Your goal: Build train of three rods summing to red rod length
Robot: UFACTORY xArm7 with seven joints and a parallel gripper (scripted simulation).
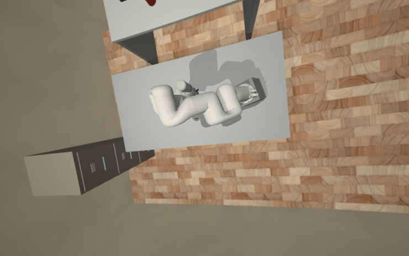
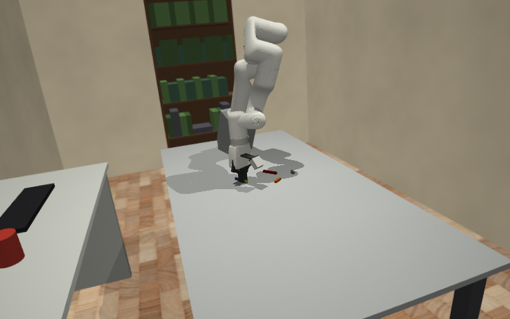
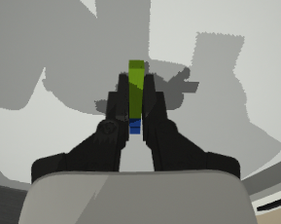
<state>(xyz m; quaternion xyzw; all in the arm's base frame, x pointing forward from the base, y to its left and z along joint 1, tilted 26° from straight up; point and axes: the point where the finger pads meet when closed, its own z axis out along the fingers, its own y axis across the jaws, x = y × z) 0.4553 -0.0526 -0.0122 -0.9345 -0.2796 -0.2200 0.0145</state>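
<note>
Right now my hand is 20 mm above the lime rod. The rest, counted from my hand: grey rod (230 mm to the left, 20 mm below, 20 mm behind); orange rod (140 mm to the left, 50 mm ahead, 20 mm below); red rod (130 mm to the left, 60 mm behind, 20 mm below).
</note>
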